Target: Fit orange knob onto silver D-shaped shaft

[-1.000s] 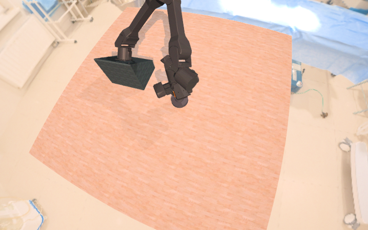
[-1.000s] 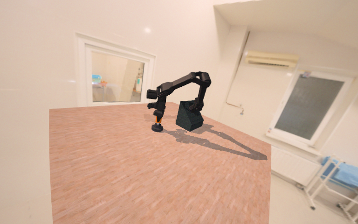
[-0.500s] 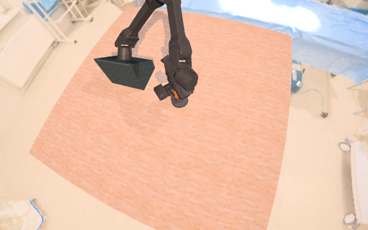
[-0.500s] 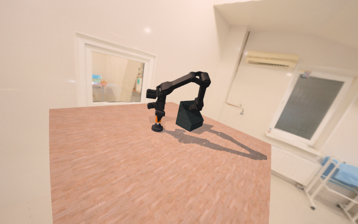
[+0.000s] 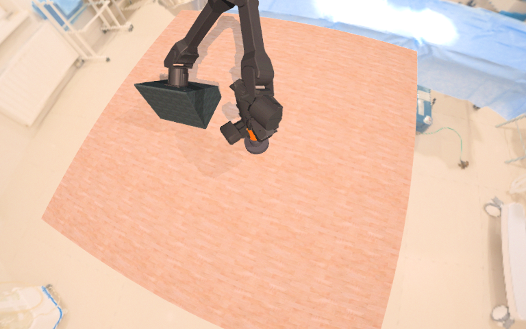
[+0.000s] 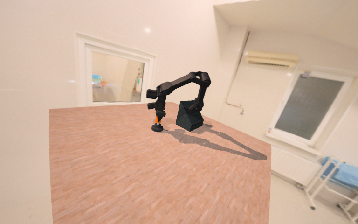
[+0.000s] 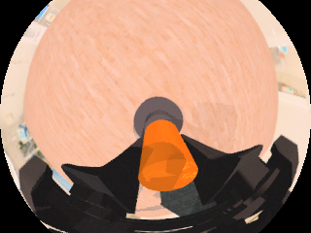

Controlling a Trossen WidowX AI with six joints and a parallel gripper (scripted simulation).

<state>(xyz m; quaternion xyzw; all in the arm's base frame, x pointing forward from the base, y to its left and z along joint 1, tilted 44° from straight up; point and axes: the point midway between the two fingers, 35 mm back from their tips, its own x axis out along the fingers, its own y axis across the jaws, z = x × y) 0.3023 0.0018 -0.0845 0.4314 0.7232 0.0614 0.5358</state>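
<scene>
Right now the orange knob is 3 cm above my gripper tip. From my gripper tip the other things lie so: pedestal (4 cm below).
</scene>
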